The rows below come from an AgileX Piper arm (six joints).
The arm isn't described. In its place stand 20 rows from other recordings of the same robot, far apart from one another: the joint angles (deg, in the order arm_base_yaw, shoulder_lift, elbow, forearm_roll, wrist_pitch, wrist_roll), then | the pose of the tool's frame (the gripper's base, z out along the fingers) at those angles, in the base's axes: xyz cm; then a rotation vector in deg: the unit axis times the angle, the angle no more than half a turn.
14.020, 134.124, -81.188, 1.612, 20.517, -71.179 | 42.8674, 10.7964, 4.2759, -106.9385, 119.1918, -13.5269
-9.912, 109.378, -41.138, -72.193, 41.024, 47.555 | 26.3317, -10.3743, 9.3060, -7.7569, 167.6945, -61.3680
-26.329, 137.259, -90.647, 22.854, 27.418, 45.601 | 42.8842, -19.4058, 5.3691, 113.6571, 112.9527, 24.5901
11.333, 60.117, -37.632, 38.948, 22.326, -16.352 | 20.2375, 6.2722, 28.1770, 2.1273, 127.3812, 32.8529
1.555, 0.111, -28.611, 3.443, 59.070, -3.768 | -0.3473, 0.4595, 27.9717, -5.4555, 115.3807, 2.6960
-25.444, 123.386, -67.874, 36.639, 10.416, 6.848 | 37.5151, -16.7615, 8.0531, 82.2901, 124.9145, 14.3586
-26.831, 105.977, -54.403, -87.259, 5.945, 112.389 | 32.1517, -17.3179, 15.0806, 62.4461, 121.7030, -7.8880
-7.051, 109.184, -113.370, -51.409, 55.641, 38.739 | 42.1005, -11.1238, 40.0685, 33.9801, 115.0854, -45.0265
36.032, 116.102, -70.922, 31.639, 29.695, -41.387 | 30.9814, 25.4599, 13.4285, -69.5912, 141.2097, 26.9824
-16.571, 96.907, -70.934, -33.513, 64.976, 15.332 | 29.9121, -13.6507, 25.1497, 27.3063, 167.8973, -46.9125
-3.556, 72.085, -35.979, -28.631, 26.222, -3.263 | 22.5948, -3.3345, 22.0458, -27.8682, 144.2266, -28.3920
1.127, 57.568, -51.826, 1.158, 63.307, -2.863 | 17.1908, 0.5025, 31.8974, -4.9837, 153.9555, 1.0141
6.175, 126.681, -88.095, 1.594, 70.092, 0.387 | 39.6630, 4.5307, 11.7609, 7.3468, -166.0952, -0.9352
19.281, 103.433, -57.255, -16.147, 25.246, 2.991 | 32.8043, 10.3322, 15.7891, -39.4562, 149.9348, -6.9810
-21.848, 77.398, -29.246, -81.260, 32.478, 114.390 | 19.0823, -12.8544, 19.3629, 75.3969, 109.8457, -32.2134
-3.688, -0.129, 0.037, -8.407, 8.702, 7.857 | 5.5884, -0.5619, 19.9529, 3.6118, 93.4797, -4.2134
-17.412, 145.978, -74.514, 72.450, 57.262, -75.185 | 37.9109, -4.2406, -2.6453, 3.5459, 149.9859, 72.8308
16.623, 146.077, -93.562, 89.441, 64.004, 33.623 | 42.4843, 21.2193, 4.8524, -76.7712, -92.8023, -67.0872
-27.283, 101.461, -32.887, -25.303, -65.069, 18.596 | 29.0887, -11.0344, 17.6170, 9.5699, 90.2302, 2.4657
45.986, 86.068, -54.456, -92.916, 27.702, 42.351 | 25.7028, 20.5226, 28.0532, -72.8150, 88.1308, -30.8872
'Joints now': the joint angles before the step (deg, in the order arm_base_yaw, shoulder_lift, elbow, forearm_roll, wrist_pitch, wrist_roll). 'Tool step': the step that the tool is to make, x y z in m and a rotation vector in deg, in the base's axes. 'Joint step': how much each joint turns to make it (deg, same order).
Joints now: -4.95, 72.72, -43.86, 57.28, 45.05, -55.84
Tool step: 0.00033, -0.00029, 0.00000, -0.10, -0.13, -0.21
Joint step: 0.00, 0.01, 0.00, 0.00, -0.27, 0.00
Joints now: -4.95, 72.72, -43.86, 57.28, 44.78, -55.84
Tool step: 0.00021, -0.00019, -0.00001, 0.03, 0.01, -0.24
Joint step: 0.00, 0.00, 0.00, 0.01, -0.17, 0.16
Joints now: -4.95, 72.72, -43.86, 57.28, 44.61, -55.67
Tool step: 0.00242, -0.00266, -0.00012, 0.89, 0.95, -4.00
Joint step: 0.00, 0.00, 0.00, -0.46, -2.24, 3.87
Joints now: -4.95, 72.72, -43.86, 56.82, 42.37, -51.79
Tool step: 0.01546, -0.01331, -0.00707, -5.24, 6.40, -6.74
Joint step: 0.00, 3.59, -3.60, -14.12, -2.67, 15.28
